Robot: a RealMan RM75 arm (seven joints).
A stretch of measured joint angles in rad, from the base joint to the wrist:
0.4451, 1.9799, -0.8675, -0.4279, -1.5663, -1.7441, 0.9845
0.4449, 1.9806, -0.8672, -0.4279, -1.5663, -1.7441, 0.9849
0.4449, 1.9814, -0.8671, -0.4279, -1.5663, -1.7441, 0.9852
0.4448, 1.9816, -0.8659, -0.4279, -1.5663, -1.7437, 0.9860
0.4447, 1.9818, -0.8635, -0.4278, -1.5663, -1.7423, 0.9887
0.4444, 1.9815, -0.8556, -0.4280, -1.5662, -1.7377, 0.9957
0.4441, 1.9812, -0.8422, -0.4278, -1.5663, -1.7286, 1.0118
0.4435, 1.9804, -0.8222, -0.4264, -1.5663, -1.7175, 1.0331
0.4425, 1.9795, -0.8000, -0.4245, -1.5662, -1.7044, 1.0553
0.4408, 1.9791, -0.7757, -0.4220, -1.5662, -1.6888, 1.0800
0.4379, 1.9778, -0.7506, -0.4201, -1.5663, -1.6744, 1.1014
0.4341, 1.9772, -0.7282, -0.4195, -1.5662, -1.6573, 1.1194
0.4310, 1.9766, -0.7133, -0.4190, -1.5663, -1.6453, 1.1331
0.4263, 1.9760, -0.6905, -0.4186, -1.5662, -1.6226, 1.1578
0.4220, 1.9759, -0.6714, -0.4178, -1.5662, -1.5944, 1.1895
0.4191, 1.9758, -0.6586, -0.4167, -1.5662, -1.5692, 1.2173
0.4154, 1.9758, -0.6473, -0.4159, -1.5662, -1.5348, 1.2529
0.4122, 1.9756, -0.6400, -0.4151, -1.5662, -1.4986, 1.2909
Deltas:
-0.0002, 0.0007, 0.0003, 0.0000, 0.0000, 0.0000, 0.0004
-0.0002, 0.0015, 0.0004, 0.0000, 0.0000, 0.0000, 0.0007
-0.0003, 0.0017, 0.0016, 0.0000, 0.0000, 0.0004, 0.0015
-0.0004, 0.0019, 0.0040, 0.0001, 0.0000, 0.0018, 0.0042
-0.0007, 0.0016, 0.0119, -0.0001, 0.0001, 0.0064, 0.0112
-0.0010, 0.0013, 0.0253, 0.0001, 0.0000, 0.0155, 0.0273
-0.0016, 0.0005, 0.0453, 0.0015, 0.0000, 0.0266, 0.0486
-0.0026, -0.0004, 0.0675, 0.0034, 0.0001, 0.0397, 0.0708
-0.0043, -0.0008, 0.0918, 0.0059, 0.0001, 0.0553, 0.0955
-0.0072, -0.0021, 0.1169, 0.0078, 0.0000, 0.0697, 0.1169
-0.0110, -0.0027, 0.1393, 0.0084, 0.0001, 0.0868, 0.1349
-0.0141, -0.0033, 0.1542, 0.0089, 0.0000, 0.0988, 0.1486
-0.0188, -0.0039, 0.1770, 0.0093, 0.0001, 0.1215, 0.1733
-0.0231, -0.0040, 0.1961, 0.0101, 0.0001, 0.1497, 0.2050
-0.0260, -0.0041, 0.2089, 0.0112, 0.0001, 0.1749, 0.2328
-0.0297, -0.0041, 0.2202, 0.0120, 0.0001, 0.2093, 0.2684
-0.0329, -0.0043, 0.2275, 0.0128, 0.0001, 0.2455, 0.3064

